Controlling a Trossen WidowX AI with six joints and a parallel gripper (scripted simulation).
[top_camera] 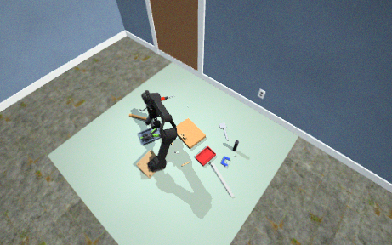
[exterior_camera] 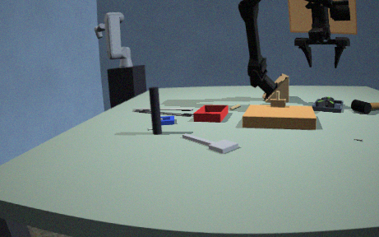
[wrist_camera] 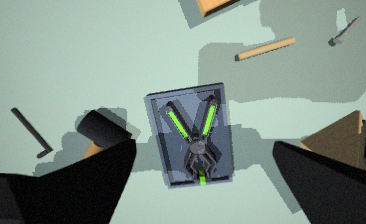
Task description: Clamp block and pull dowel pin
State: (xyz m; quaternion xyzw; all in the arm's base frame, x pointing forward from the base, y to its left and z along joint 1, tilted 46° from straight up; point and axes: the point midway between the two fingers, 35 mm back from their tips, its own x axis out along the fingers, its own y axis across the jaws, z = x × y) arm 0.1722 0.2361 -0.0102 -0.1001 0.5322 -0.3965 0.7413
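Right now the blue-grey tray is 17 cm below my hand, 6 cm behind it and 4 cm to the left of it. Also, from my hand: screw (20 cm to the right, 18 cm below, 2 cm behind); then small wooden block (16 cm to the right, 14 cm below, 10 cm ahead); then dowel pin (16 cm to the right, 13 cm below, 10 cm ahead).
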